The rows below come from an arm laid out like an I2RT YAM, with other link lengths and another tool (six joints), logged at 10 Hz.
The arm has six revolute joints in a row. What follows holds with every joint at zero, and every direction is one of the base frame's.
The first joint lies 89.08 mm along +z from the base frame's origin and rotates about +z.
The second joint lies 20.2 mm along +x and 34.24 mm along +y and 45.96 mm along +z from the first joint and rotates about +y.
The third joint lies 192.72 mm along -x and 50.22 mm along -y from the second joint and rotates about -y.
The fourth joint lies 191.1 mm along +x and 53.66 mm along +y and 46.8 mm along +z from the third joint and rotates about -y.
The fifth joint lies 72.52 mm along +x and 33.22 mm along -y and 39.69 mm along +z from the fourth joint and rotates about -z.
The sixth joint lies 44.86 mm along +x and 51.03 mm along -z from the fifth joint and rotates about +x.
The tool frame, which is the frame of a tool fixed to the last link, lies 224 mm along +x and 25 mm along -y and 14 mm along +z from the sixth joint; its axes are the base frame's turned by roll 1.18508, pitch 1.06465 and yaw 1.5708 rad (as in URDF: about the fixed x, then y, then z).
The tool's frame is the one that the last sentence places.
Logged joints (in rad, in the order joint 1, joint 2, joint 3, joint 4, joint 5, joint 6), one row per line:
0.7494, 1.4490, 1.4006, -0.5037, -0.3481, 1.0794
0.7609, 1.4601, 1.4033, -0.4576, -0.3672, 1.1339
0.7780, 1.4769, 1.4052, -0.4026, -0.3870, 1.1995
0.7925, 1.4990, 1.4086, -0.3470, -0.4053, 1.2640
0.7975, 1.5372, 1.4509, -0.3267, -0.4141, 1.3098
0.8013, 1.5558, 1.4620, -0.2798, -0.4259, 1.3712
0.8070, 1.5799, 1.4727, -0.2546, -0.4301, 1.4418
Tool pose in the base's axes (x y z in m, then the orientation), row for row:
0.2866, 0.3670, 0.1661, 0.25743, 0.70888, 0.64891, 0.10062
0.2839, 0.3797, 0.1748, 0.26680, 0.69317, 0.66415, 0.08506
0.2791, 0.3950, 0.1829, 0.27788, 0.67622, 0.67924, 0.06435
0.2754, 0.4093, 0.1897, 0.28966, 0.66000, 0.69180, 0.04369
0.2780, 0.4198, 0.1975, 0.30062, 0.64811, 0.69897, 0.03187
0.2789, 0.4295, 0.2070, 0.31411, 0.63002, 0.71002, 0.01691
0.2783, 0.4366, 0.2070, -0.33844, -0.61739, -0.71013, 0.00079
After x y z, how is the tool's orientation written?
As a quaternion, x y z w.
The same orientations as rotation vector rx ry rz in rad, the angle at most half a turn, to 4 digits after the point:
0.7607, 2.0948, 1.9175
0.7956, 2.0671, 1.9805
0.8389, 2.0416, 2.0507
0.8855, 2.0177, 2.1149
0.9257, 1.9958, 2.1524
0.9763, 1.9582, 2.2069
-1.0627, -1.9386, -2.2298

